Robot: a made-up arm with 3 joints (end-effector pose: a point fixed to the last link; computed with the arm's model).
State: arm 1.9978 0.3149 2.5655
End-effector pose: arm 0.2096 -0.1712 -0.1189 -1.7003 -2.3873 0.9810
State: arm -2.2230 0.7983 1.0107
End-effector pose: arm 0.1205 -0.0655 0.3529 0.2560 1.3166 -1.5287
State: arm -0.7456 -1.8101 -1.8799
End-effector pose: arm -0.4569 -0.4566 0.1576 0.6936 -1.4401 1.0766
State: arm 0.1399 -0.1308 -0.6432
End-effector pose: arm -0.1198 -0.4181 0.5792 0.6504 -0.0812 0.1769
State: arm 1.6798 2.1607 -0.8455
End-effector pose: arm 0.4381 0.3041 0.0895 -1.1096 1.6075 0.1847
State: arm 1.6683 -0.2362 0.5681
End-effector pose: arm -0.0285 -0.1949 0.4694 -0.2330 -0.6372 1.5446
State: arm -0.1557 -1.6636 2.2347
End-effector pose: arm 0.2563 -0.0437 0.1806 -1.7188 -0.7536 -1.8734
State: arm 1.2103 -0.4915 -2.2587
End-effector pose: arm 0.5549 -0.2549 0.0408 2.1632 1.1460 1.1550
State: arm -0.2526 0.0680 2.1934
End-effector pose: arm -0.1425 0.0466 -0.0814 -2.1699 0.3141 -0.0677
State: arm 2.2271 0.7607 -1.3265
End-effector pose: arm 0.4589 0.3827 0.4061 -0.0241 1.5341 1.3275
